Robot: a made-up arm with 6 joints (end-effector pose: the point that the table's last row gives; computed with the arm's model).
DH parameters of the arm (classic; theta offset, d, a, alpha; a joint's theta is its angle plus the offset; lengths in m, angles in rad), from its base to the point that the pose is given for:
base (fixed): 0 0.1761 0 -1.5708
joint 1: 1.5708 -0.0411 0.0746 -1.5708
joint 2: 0 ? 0.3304 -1.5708
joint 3: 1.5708 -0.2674 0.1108 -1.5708
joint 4: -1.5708 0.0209 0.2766 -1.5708
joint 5: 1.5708 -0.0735 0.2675 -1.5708
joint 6: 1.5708 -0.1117 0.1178 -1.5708
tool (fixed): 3.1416 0.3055 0 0
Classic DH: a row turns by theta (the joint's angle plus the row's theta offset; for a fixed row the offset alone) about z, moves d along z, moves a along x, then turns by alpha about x.
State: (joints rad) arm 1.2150 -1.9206 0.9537 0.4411 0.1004 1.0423
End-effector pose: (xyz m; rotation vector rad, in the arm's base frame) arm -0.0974 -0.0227 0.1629 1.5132 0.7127 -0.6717
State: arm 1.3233 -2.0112 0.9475 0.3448 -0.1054 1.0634
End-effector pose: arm -0.1225 -0.0007 0.1951 1.4803 0.9539 -0.9533
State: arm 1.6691 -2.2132 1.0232 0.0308 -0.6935 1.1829
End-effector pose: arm -0.1205 0.0725 0.3410 1.3155 1.7705 -1.7511
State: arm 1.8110 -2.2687 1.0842 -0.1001 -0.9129 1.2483
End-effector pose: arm -0.0822 0.1067 0.4014 -1.2112 -2.0141 2.0043
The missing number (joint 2, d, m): 0.2513
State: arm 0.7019 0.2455 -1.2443 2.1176 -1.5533 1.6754
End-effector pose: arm -0.5712 0.4944 -0.4880 -0.8493 1.3040 1.6279
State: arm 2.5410 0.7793 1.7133 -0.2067 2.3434 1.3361
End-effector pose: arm 0.1363 -0.0183 0.4873 -2.5455 -1.2193 -0.9807
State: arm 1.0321 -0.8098 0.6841 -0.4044 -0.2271 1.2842
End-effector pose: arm -0.4037 0.0325 0.1004 0.8817 1.7130 -0.6781
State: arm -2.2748 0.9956 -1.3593 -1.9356 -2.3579 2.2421
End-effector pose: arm 0.1228 0.1852 0.3004 -1.0764 -1.6316 0.2916
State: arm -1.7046 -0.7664 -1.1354 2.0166 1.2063 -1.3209
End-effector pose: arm 0.6624 0.3824 -0.0325 1.2334 0.3905 1.8518
